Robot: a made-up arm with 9 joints.
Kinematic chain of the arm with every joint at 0, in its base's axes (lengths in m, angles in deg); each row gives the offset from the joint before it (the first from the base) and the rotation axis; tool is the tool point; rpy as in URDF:
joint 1: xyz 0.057 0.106 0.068 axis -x
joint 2: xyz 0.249 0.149 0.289 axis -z
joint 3: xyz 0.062 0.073 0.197 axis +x
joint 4: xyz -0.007 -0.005 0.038 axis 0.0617 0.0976 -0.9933
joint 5: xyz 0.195 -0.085 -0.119 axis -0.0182 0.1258 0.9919
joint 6: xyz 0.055 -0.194 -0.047 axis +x
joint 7: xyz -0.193 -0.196 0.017 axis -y
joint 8: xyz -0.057 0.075 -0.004 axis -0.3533 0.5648 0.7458
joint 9: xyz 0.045 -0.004 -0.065 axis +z
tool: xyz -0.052 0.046 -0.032 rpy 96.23 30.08 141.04
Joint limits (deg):
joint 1: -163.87..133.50
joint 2: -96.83..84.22
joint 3: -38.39..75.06
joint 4: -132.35..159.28
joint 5: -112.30..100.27
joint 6: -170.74..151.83
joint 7: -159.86..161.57
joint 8: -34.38..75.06
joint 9: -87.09..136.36
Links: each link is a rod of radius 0.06 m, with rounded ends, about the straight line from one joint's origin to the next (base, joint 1, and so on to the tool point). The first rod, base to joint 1, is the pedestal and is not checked.
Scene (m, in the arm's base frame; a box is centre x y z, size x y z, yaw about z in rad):
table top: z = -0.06
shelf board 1: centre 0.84 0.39 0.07 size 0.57 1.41 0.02 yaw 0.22
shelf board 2: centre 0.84 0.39 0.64 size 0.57 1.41 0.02 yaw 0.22
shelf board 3: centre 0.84 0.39 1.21 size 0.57 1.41 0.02 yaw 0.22
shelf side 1: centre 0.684 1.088 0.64 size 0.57 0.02 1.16 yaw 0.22
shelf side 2: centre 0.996 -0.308 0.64 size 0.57 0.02 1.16 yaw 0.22
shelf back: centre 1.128 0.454 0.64 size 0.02 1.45 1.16 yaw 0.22
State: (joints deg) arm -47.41 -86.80 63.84 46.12 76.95 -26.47 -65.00 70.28 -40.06
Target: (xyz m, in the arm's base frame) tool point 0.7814 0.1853 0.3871
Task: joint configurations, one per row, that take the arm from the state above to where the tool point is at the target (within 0.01 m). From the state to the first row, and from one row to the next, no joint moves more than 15 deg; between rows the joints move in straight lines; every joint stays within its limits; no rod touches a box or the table.
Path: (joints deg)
1: -45.16 -83.20 51.82 42.60 80.36 -23.62 -64.23 71.87 -38.85
2: -42.92 -79.60 39.80 39.08 83.76 -20.77 -63.45 73.47 -37.64
3: -40.67 -76.00 27.78 35.56 87.17 -17.93 -62.68 75.06 -36.43

